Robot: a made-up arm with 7 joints.
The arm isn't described. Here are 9 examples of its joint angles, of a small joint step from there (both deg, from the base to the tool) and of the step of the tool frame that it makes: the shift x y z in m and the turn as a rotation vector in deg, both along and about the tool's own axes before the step.
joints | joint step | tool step
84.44 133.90 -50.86 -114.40 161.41 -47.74 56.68 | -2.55 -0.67 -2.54 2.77 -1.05 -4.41 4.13 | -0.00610 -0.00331 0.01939 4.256 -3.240 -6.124
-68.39 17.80 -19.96 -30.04 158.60 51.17 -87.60 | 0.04 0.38 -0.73 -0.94 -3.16 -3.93 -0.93 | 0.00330 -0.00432 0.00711 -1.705 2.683 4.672
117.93 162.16 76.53 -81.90 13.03 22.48 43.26 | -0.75 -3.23 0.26 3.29 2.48 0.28 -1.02 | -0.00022 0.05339 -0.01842 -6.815 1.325 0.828
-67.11 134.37 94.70 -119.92 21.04 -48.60 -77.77 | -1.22 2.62 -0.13 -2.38 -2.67 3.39 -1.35 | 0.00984 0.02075 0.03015 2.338 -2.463 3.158
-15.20 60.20 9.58 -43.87 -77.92 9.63 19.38 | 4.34 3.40 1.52 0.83 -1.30 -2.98 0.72 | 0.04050 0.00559 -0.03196 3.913 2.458 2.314
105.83 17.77 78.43 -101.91 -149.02 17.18 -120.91 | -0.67 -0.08 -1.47 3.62 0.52 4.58 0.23 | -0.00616 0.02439 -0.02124 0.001 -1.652 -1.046
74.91 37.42 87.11 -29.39 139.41 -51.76 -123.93 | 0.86 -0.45 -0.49 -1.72 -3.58 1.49 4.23 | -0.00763 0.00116 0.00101 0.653 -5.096 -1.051
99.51 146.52 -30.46 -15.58 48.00 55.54 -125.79 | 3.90 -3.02 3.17 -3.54 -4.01 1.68 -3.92 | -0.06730 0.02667 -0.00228 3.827 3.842 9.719
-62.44 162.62 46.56 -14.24 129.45 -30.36 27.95 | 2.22 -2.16 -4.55 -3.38 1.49 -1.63 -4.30 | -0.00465 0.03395 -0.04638 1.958 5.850 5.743
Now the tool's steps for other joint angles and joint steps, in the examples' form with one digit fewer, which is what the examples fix.
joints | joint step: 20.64 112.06 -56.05 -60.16 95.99 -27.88 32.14 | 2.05 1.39 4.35 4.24 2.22 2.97 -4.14
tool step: -0.0364 0.0032 0.0328 -0.30 -2.77 6.29
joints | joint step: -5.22 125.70 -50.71 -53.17 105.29 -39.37 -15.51 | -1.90 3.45 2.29 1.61 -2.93 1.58 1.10
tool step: -0.0382 0.0373 0.0390 0.85 -2.82 3.72
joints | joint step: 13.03 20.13 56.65 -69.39 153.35 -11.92 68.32 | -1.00 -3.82 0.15 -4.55 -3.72 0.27 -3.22
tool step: -0.0216 0.0084 -0.0072 0.07 1.86 4.31
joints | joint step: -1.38 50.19 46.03 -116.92 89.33 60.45 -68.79 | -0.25 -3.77 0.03 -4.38 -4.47 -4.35 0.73
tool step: 0.0014 -0.0234 0.0072 -2.78 -2.34 5.11
